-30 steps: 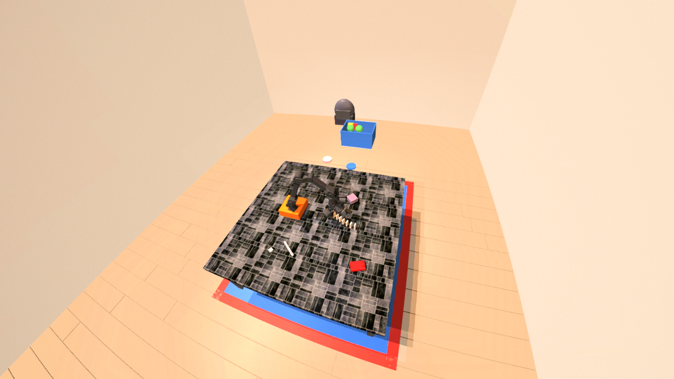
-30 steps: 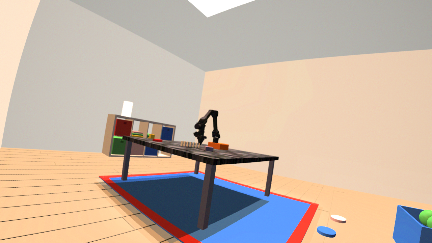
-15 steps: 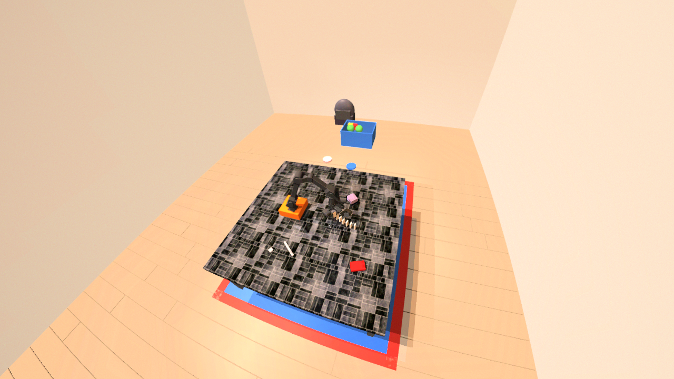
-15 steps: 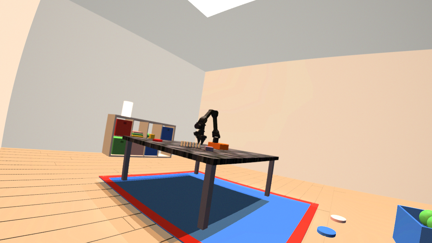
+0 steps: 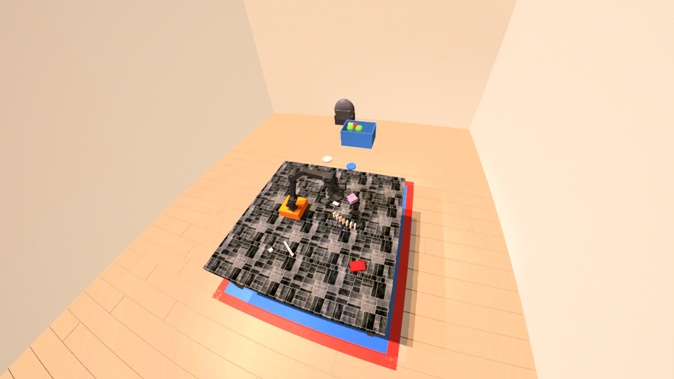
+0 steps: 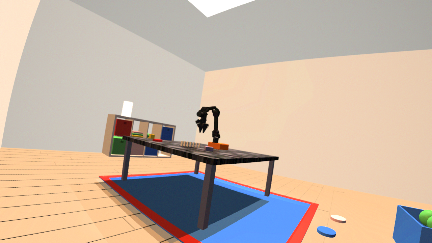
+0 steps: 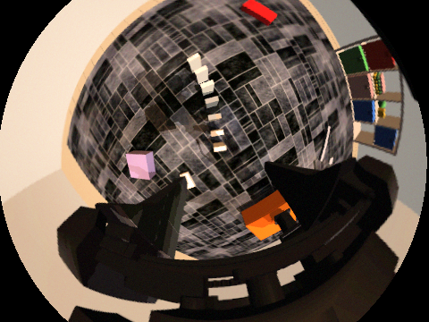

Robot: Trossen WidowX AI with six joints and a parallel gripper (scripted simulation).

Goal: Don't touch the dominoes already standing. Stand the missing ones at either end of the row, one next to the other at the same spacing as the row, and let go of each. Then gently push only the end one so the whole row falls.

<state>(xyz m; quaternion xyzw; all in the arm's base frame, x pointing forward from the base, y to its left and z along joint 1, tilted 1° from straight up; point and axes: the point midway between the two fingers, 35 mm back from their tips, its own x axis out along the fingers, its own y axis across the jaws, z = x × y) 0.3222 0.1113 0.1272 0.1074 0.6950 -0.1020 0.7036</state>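
Now: gripper tip 21 cm to the right of the pink block, 14 cm above it and 6 cm short of it. The rest, counted from my gripper tip: red block: 33 cm ahead, 31 cm to the right, 15 cm below; white stick: 40 cm to the right, 17 cm behind, 15 cm below.
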